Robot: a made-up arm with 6 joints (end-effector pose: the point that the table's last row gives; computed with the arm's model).
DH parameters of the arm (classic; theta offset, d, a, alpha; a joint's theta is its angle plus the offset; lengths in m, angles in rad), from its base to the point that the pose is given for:
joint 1: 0 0.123 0 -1.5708
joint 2: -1.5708 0 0.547 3.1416
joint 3: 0 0 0 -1.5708
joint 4: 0 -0.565 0 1.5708
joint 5: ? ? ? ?
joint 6: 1.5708 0 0 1.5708
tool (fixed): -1.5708 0 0 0
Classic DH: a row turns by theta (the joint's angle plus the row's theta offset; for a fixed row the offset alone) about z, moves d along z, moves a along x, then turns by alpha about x.
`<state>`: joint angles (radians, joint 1 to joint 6).
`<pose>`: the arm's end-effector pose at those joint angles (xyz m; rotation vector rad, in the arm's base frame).
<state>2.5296 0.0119 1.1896 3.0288 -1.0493 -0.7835</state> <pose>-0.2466 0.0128 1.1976 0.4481 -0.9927 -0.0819</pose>
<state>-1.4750 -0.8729 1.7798 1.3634 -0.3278 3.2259</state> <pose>-0.1207 0.9715 0.6258 -0.5199 -1.6686 1.1197</pose>
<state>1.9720 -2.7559 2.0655 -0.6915 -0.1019 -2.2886</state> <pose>0.1826 -0.1702 -0.9546 0.7633 1.4903 -0.8161</pose>
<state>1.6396 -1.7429 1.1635 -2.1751 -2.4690 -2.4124</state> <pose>-0.0017 -1.0657 0.2666 -0.3548 0.8052 2.0308</pose>
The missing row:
joint 5: 0 0.132 0 -1.5708
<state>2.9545 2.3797 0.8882 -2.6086 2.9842 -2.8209</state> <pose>-0.3704 -0.0456 -0.8413 2.4534 0.0709 1.9524</pose>
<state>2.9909 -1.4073 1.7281 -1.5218 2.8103 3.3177</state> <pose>1.0923 -0.1593 0.3474 0.4202 1.8076 2.0520</pose>
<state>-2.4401 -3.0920 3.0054 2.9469 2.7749 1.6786</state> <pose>-0.3235 -0.4428 -0.5026 -1.8516 -0.4755 0.5939</pose>
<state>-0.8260 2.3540 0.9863 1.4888 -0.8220 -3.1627</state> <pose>0.4194 -0.4709 -0.7898 1.0076 0.0598 -2.2505</pose>
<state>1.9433 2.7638 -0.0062 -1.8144 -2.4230 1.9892</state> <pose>0.1054 -0.3573 -0.4712 0.7624 2.6765 1.2511</pose>
